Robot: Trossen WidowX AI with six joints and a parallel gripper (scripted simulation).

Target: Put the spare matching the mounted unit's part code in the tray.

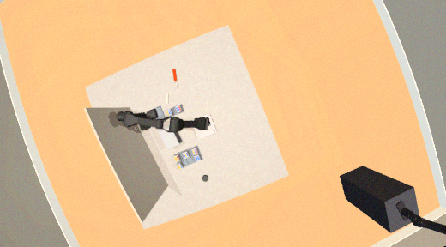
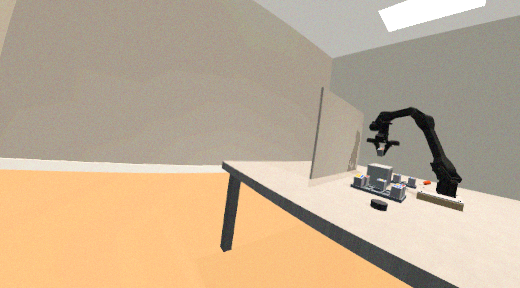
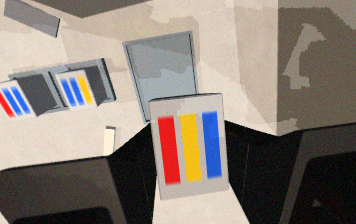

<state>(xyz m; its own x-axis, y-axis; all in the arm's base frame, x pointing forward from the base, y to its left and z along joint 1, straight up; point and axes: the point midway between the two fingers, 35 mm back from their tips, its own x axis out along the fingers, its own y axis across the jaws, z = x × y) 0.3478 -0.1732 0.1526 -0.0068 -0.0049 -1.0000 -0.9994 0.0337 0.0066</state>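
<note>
The flat grey tray lies 15 cm below my gripper tip. Also, from my gripper tip: mounted unit 6 cm behind, 19 cm to the left, 10 cm below; spare 5 cm behind, 36 cm to the left, 11 cm below; tall panel 16 cm ahead, 21 cm to the left, 7 cm above.
</note>
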